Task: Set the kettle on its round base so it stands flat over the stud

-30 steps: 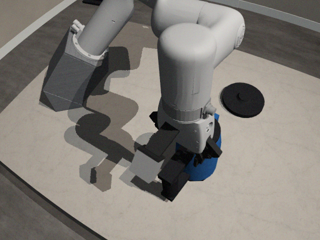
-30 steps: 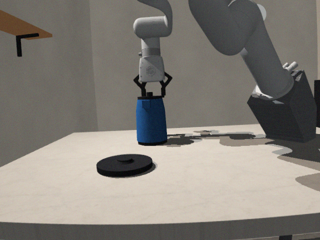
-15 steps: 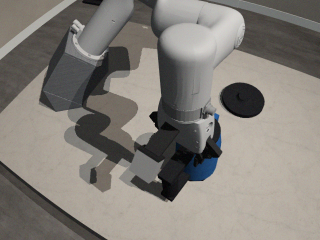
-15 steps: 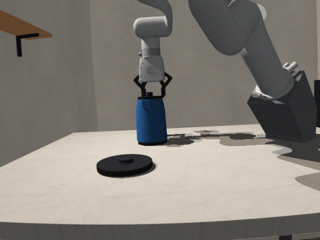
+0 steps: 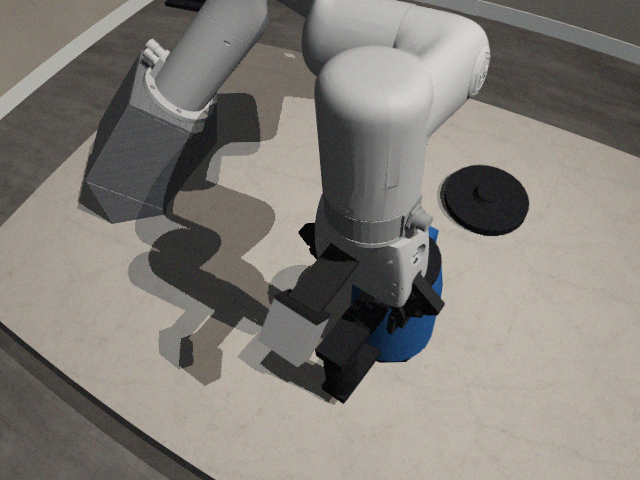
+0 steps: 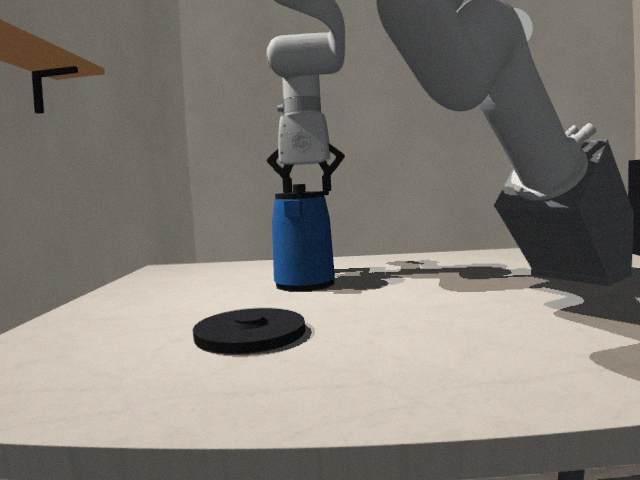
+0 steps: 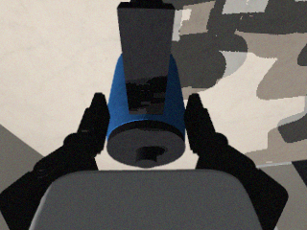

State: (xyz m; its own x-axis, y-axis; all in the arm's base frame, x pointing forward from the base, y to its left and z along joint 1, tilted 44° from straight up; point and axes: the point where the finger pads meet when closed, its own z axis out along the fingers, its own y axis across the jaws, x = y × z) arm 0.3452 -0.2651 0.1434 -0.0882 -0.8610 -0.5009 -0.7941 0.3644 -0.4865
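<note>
The blue kettle lies 90 mm below my hand and 30 mm to the left of it. From my hand the other things lie so: round black base: 360 mm to the left, 170 mm below, 50 mm ahead.
</note>
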